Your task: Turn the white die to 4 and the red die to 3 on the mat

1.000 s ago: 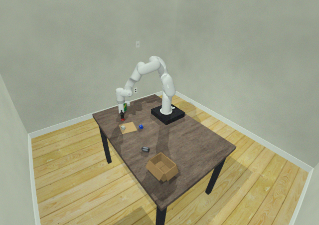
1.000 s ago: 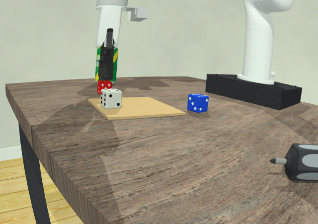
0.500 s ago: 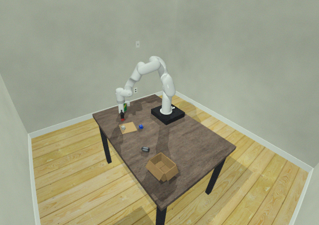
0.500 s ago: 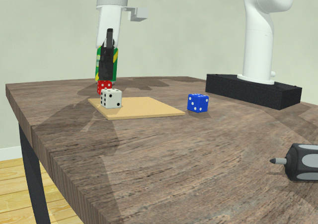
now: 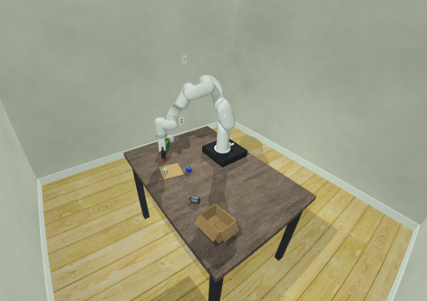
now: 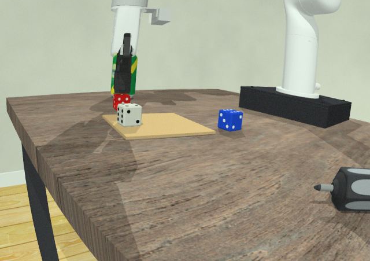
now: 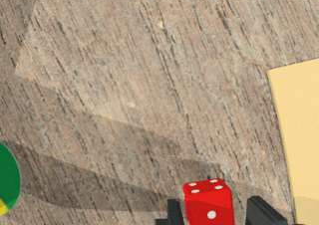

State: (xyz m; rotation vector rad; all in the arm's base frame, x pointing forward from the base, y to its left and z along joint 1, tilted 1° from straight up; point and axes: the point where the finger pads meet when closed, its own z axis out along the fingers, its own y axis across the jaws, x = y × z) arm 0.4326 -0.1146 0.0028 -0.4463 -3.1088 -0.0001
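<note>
Right now the red die is 40 mm below my hand. Round my hand: green can (160 mm to the right, 60 mm behind, 10 mm above); white die (140 mm to the left, 40 mm below, 40 mm ahead); tan mat (140 mm to the left, 50 mm below, 10 mm behind).
</note>
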